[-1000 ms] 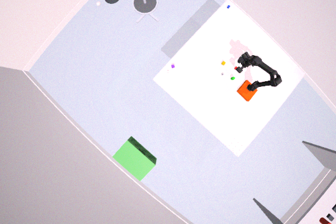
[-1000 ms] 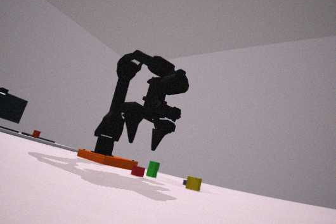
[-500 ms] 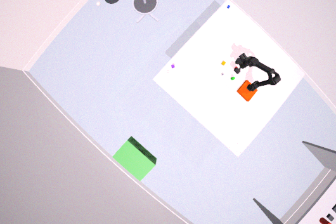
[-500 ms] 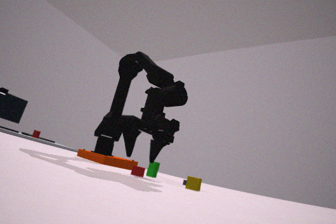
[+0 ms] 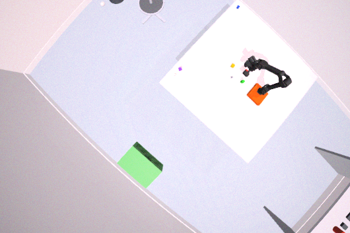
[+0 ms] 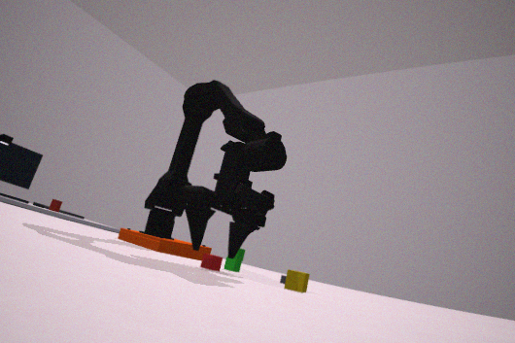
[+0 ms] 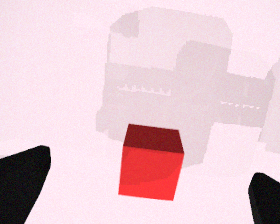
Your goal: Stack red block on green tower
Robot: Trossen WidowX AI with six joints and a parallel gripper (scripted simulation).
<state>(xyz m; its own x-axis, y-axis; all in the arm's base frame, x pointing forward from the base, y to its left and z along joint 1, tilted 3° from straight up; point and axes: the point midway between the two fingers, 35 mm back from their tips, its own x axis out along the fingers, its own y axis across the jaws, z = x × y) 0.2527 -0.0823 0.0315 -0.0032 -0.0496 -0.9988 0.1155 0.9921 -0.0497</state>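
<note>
Now: gripper tip 10 mm above the red block. The rest, counted from my gripper tip: yellow block (140 mm ahead, 50 mm to the left, 10 mm below); purple block (560 mm ahead, 420 mm to the left, 10 mm below).
</note>
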